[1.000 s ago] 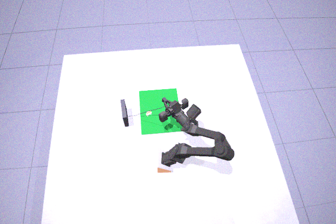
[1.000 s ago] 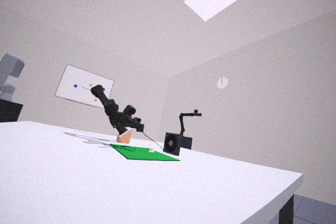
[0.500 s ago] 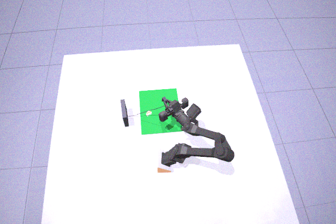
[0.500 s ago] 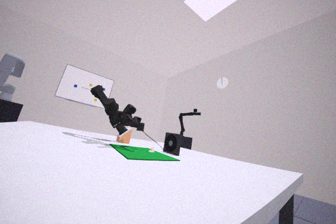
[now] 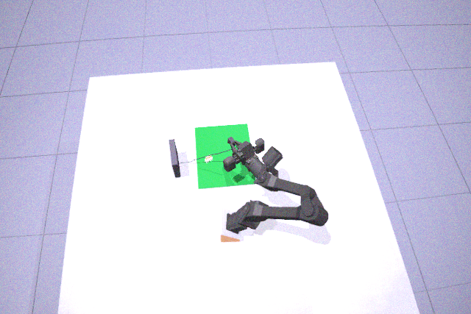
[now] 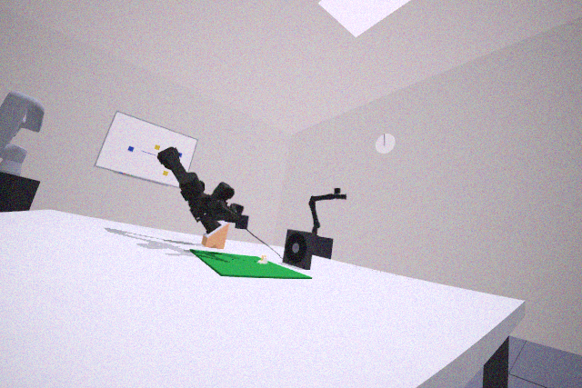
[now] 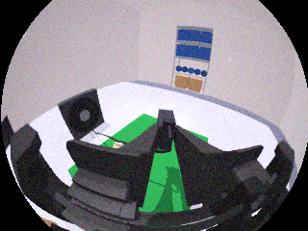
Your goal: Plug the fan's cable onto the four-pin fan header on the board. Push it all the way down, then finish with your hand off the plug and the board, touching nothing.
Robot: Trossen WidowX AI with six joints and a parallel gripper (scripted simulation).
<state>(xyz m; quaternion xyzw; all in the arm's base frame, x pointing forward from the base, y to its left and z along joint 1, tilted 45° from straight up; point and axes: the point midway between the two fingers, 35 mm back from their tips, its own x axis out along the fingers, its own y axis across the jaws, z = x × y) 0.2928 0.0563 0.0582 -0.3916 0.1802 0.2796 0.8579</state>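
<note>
Right now my gripper tip is 1 cm short of the green board, 3 cm to the right of it and 14 cm above it. From my gripper tip the other things lie so: black fan: 6 cm behind, 23 cm to the left, 6 cm below; four-pin header: 2 cm behind, 10 cm to the left, 12 cm below; dark plug: 1 cm below.
</note>
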